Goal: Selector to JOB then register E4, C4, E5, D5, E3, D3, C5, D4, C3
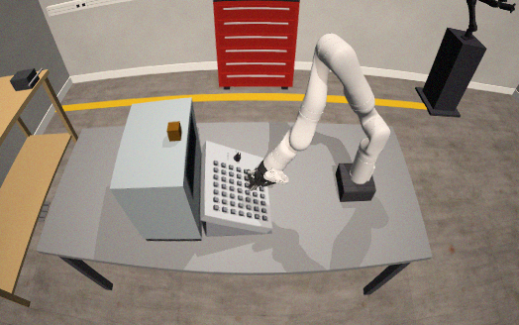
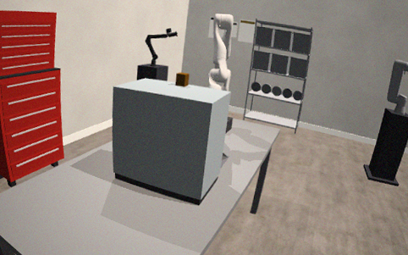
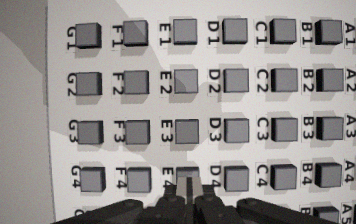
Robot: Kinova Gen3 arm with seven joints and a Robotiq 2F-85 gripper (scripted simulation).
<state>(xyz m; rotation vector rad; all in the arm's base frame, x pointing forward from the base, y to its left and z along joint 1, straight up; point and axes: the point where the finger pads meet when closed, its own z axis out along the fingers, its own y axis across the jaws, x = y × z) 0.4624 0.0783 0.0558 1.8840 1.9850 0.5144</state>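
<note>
Now: hand 5 cm short of the key D4 and 2 cm above it. The rest, counted from my hand: key C4: 8 cm ahead, 1 cm below; then keypad: 8 cm ahead, 6 cm below, 4 cm to the right; then key: 8 cm ahead, 4 cm to the left, 1 cm below.
</note>
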